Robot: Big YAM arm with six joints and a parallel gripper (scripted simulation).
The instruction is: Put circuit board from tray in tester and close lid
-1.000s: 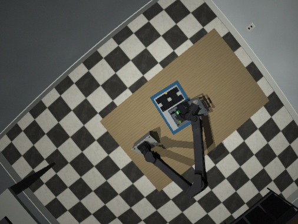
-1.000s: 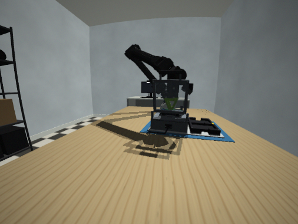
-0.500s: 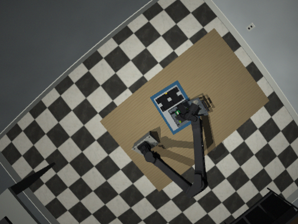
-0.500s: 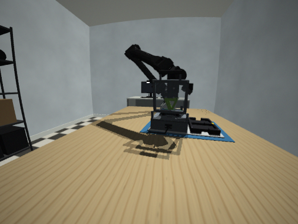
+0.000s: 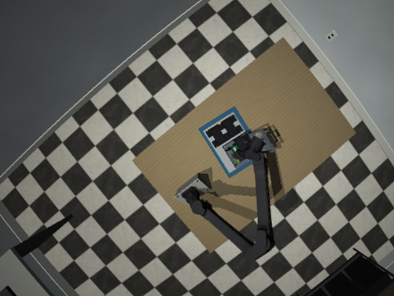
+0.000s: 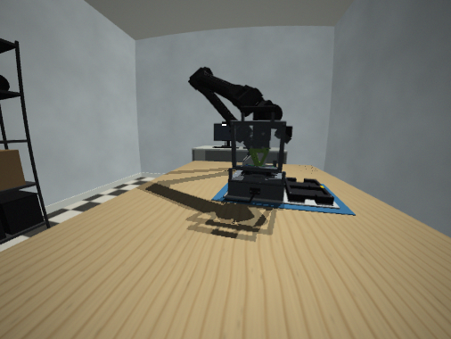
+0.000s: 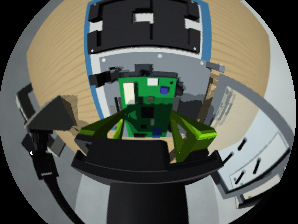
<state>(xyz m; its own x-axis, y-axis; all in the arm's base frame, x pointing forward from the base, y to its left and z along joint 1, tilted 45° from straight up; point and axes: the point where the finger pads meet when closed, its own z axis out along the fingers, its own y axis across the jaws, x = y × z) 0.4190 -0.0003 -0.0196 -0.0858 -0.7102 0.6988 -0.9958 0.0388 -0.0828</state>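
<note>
The green circuit board lies right at my hand. Round my hand: tester plate 1 cm ahead, 1 cm to the left, 2 cm below; clear lid 12 cm ahead, 1 cm to the right, 9 cm above.
</note>
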